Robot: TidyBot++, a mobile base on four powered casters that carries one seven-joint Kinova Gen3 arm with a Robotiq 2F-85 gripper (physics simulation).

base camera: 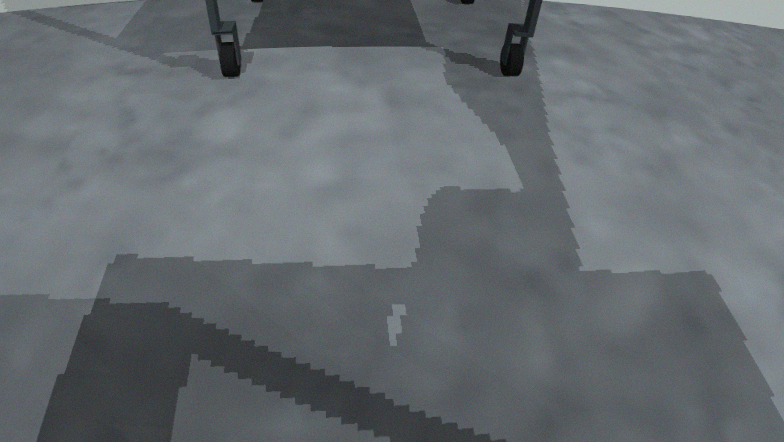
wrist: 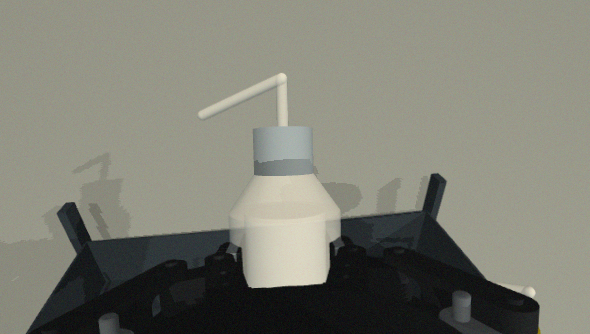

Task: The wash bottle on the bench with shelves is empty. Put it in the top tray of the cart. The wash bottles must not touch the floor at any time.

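Frame: origin at the arm's base, x right, y up, z back, level; millimetres.
Where they show: gripper, between the fingertips: (wrist: 285, 247).
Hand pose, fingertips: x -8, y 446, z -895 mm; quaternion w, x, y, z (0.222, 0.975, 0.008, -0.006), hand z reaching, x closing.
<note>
After its pixels a point has its place.
A white wash bottle (wrist: 285, 200) @[x -8, y 490, z -880 mm] with a grey cap and a bent white nozzle stands upright between the fingers in the wrist view. My gripper (wrist: 285, 247) @[x -8, y 446, z -895 mm] is shut on it. The cart's dark top tray (wrist: 160, 252) @[x -164, y 308, z -1035 mm] shows behind and to both sides of the bottle and gripper, with a corner post at each far corner. The dark gripper hides most of the tray floor, so I cannot tell whether the bottle's base touches it. In the base camera view the cart's lower legs and casters (base camera: 231, 59) @[x -205, y -361, z -695 mm] (base camera: 512, 59) @[x 200, y -360, z -734 mm] show at the top; the gripper does not show there.
At the lower right of the wrist view, the white nozzle of another wash bottle (wrist: 520, 290) @[x 118, y 437, z -861 mm] sticks out past the gripper, with a bit of yellow below it. A plain wall (wrist: 425, 75) @[x 163, y 500, z -1112 mm] with shadows stands behind the cart. Grey floor (base camera: 329, 137) @[x -55, y -397, z -566 mm] with shadows lies before the cart.
</note>
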